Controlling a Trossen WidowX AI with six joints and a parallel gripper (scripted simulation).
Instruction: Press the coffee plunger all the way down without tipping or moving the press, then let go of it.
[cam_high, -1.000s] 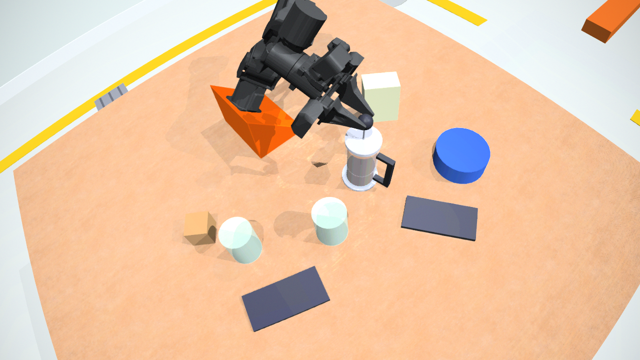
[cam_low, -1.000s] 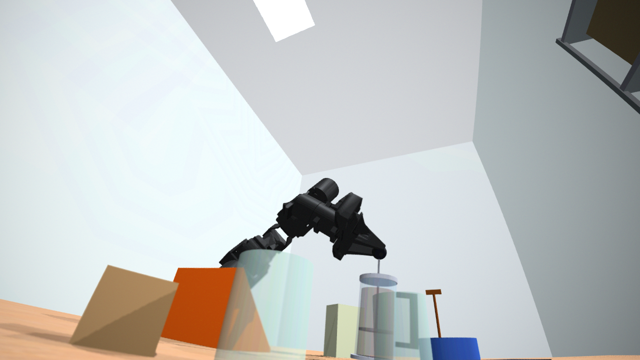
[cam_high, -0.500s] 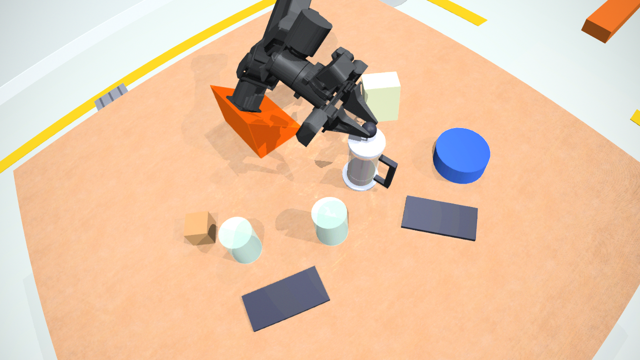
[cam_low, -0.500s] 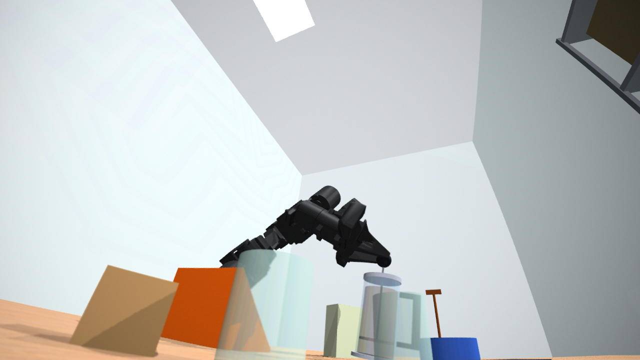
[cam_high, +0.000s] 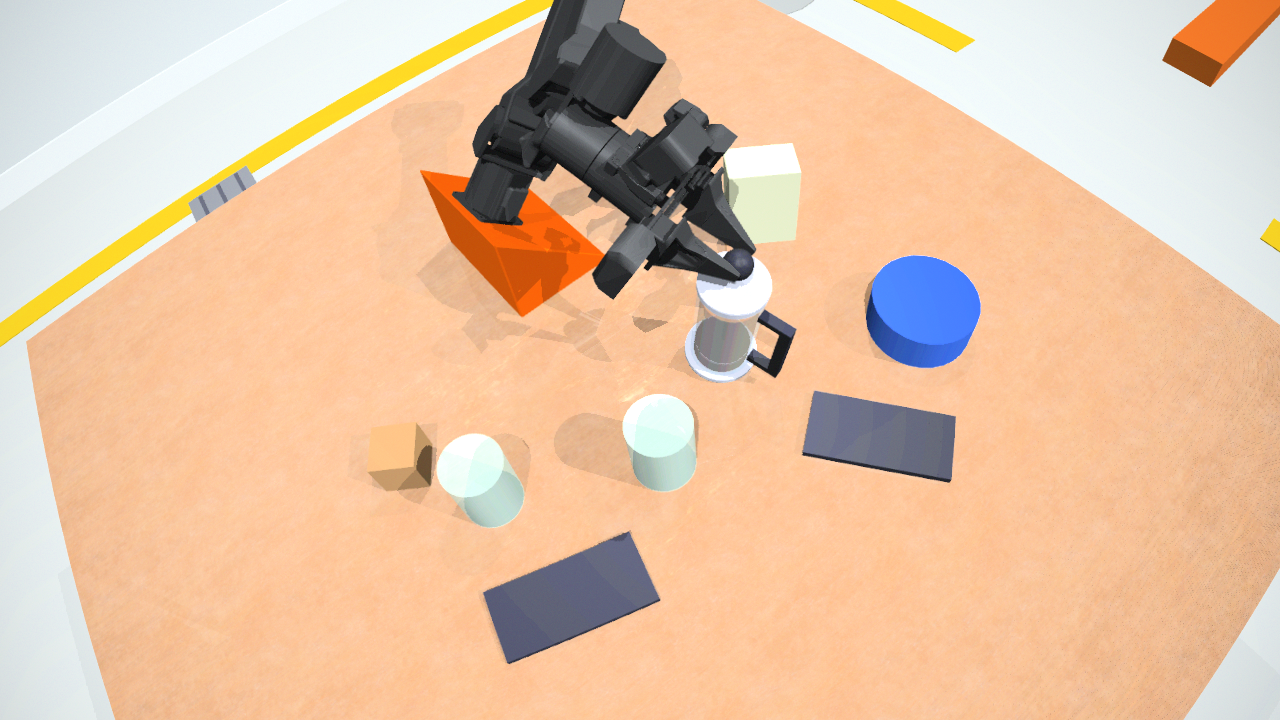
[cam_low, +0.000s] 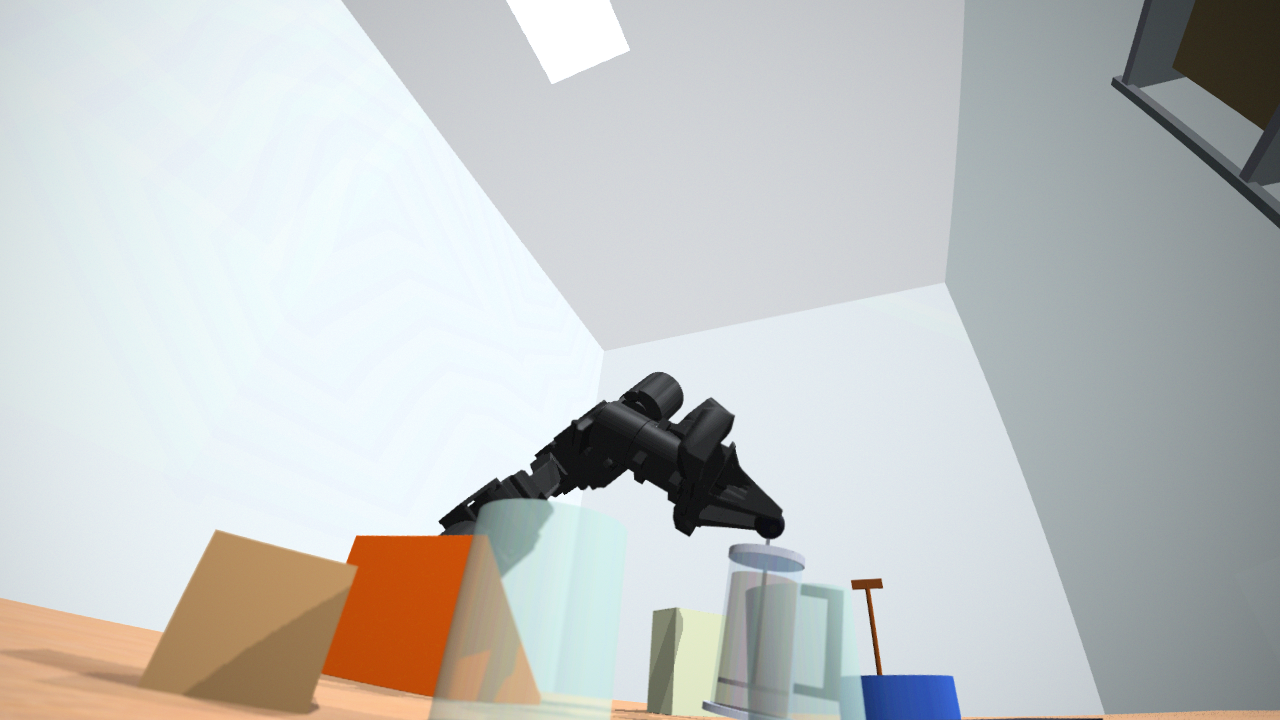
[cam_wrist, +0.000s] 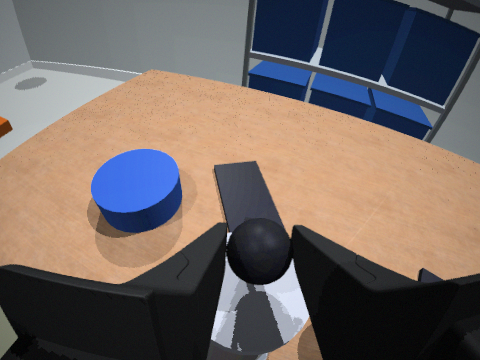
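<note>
Now: the glass coffee press 90 mm below my gripper tip. Also, from my gripper tip: cream box (160 mm to the left, 130 mm behind, 110 mm below).
</note>
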